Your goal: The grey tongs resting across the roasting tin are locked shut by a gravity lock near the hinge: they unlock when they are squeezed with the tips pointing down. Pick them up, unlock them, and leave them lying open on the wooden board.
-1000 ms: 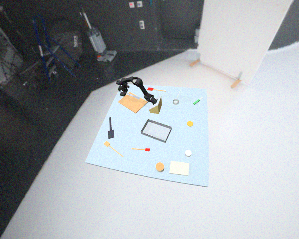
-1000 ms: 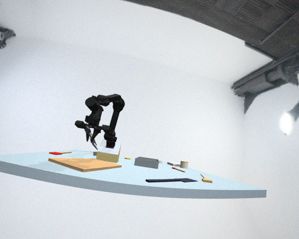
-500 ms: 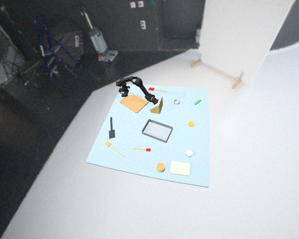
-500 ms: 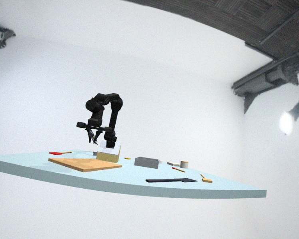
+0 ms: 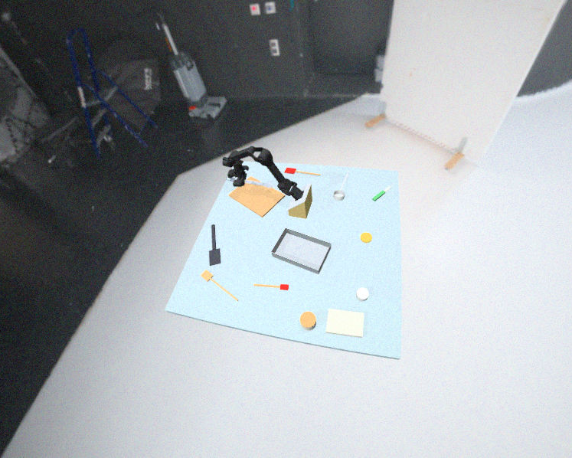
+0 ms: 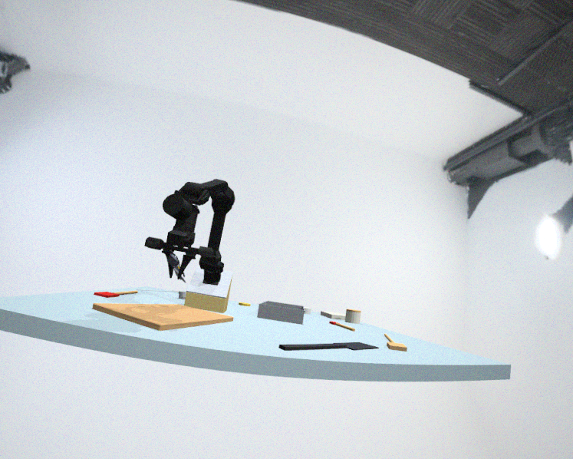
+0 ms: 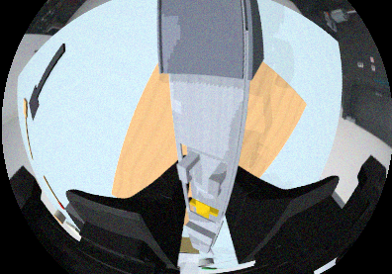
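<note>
Right now the wooden board is 110 mm below my gripper tip, 60 mm to the left of it and 10 mm behind it. Round my gripper tip: yellow lock piece 40 mm above, 10 mm to the left; roasting tin 510 mm to the left, 380 mm ahead, 90 mm below; black spatula 460 mm ahead, 110 mm below, 50 mm to the right.
</note>
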